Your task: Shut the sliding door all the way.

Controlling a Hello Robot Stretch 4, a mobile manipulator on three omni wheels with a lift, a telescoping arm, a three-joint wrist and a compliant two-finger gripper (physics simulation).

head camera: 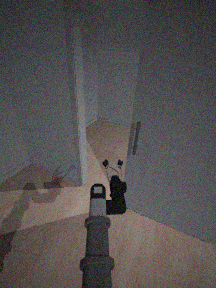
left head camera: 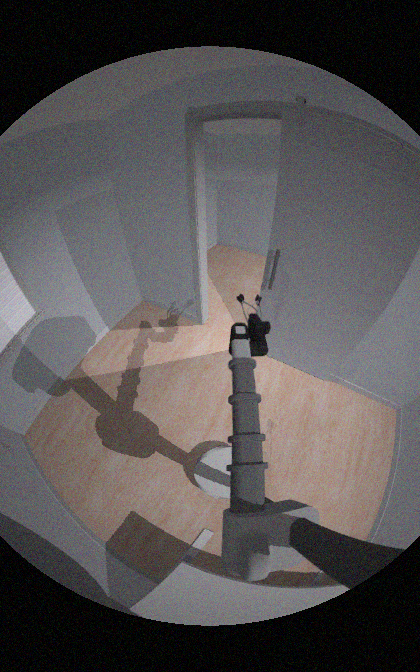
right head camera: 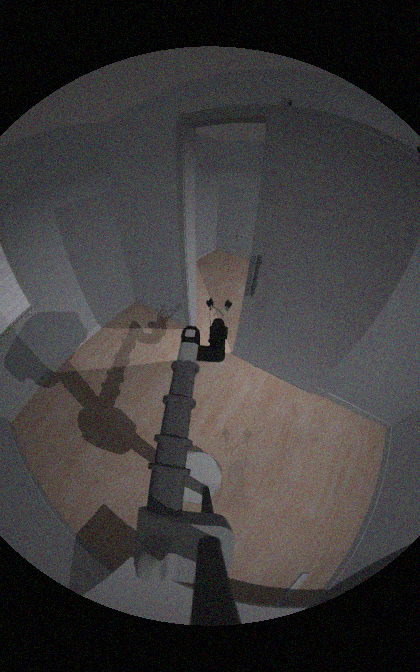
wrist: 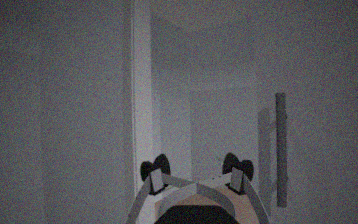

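Where they show: gripper, fingertip midpoint: (head camera: 112, 160) (left head camera: 248, 294) (right head camera: 218, 299) (wrist: 196, 166); robot's base, origin of the base link: (left head camera: 222, 470) (right head camera: 193, 475).
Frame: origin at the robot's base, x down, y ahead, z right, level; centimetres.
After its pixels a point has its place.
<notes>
The grey sliding door (head camera: 172, 135) @(x -103.0, y 105.1, z 55.9 cm) (left head camera: 330, 225) @(x -134.6, y 104.5, z 56.9 cm) (right head camera: 320, 240) @(x -130.4, y 102.2, z 61.0 cm) (wrist: 322, 60) @(x -119.3, y 112.2, z 42.7 cm) stands on the right of the doorway, with an open gap between its left edge and the left jamb. Its upright bar handle (head camera: 136, 138) @(x -96.6, y 111.3, z 30.3 cm) (left head camera: 274, 269) @(x -96.4, y 110.9, z 30.6 cm) (right head camera: 255, 275) @(x -96.5, y 111.1, z 30.5 cm) (wrist: 281, 150) @(x -95.6, y 111.1, z 30.1 cm) is near that edge. My gripper (head camera: 113, 163) @(x -99.5, y 78.4, z 8.2 cm) (left head camera: 249, 298) @(x -99.5, y 78.4, z 8.2 cm) (right head camera: 219, 303) @(x -99.5, y 78.4, z 8.2 cm) (wrist: 196, 166) @(x -99.5, y 78.4, z 8.2 cm) is open, with nothing between its fingertips. It is in front of the gap, to the left of the handle and apart from it. In the wrist view the handle is to the right of the right fingertip.
The pale left door jamb (head camera: 80, 115) @(x -98.4, y 156.6, z -19.6 cm) (left head camera: 201, 225) @(x -110.0, y 158.2, z -18.7 cm) (right head camera: 190, 225) @(x -113.8, y 159.1, z -18.2 cm) (wrist: 143, 75) @(x -125.9, y 158.9, z -18.3 cm) stands to the left of the gripper. Wall (left head camera: 155, 225) @(x -108.4, y 175.5, z -62.4 cm) (wrist: 65, 110) @(x -110.6, y 183.7, z -77.7 cm) continues left of it. Wooden floor shows through the doorway. A white round object (left head camera: 212, 472) @(x -18.7, y 0.0, z -7.4 cm) (right head camera: 206, 472) @(x -18.7, y 4.3, z 9.6 cm) is on the floor beside the arm.
</notes>
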